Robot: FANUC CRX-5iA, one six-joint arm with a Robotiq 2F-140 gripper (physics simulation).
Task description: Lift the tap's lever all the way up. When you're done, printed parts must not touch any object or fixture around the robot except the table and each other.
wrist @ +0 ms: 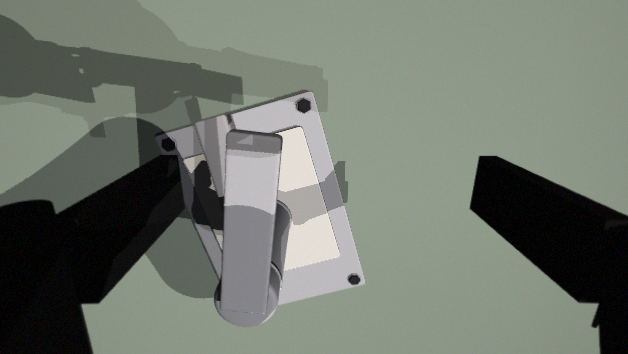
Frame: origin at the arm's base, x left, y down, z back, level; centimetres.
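Seen in the pictures: gripper, fingertip midpoint: (328, 182).
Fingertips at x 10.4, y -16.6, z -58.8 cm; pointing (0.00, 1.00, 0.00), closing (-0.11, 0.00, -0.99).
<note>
Pixels of each thing's top centre, then the offset from my fingertips to it. "pt": a spot on its surface instead. Level surfaces: height alone.
- tap's light grey lever, top centre: (247, 232) dz +5.2, dx -4.0, dy +3.4 cm
- grey round body, top centre: (251, 282) dz +6.6, dx -10.1, dy +6.6 cm
- light grey base plate, surface spot: (327, 150) pt dz -0.6, dx -3.1, dy +18.1 cm
- cream panel, surface spot: (312, 240) pt dz +2.1, dx -13.3, dy +17.6 cm
- grey-green table top, surface height: dy +19.0 cm
The tap's light grey lever (251, 180) is a long flat bar in the wrist view, left of the middle. It runs from a rounded end low in the view up toward the top, above a grey round body (284, 227). The tap stands on a light grey base plate (327, 150) with a cream panel (312, 240) and dark bolts at its visible corners. My gripper (328, 182) is wide open and empty. The lever lies between the two black fingers, much nearer the left one. The left finger hides part of the plate's left side. The lever's exact angle is hard to tell from above.
The grey-green table top (410, 100) surrounds the base plate. Dark shadows of the arm and gripper fall across the table at the upper left and over part of the tap.
</note>
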